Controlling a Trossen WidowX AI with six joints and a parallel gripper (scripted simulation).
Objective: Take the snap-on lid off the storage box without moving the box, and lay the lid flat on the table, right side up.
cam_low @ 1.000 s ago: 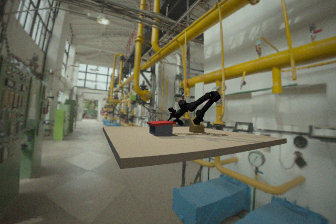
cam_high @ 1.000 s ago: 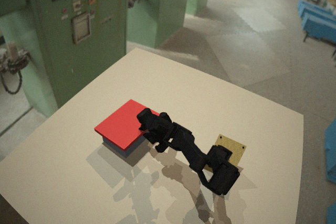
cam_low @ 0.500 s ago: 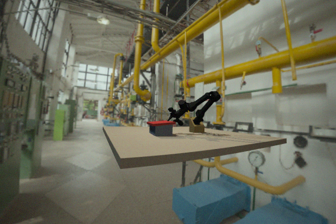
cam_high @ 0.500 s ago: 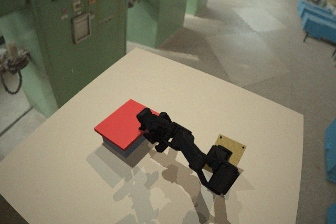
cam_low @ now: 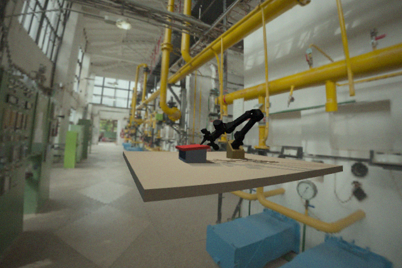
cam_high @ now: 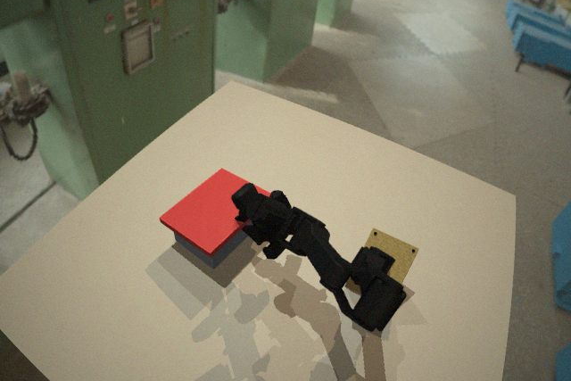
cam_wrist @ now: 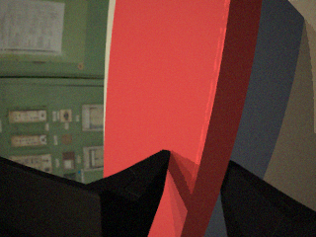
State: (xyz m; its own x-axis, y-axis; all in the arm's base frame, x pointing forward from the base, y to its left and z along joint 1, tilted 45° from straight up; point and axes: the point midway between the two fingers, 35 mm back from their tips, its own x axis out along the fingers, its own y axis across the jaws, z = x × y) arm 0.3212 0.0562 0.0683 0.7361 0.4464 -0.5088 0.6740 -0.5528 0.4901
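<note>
The lid lies 8 cm ahead of my gripper tip. The rest, counted from my gripper tip: storage box (7 cm ahead, 5 cm below).
</note>
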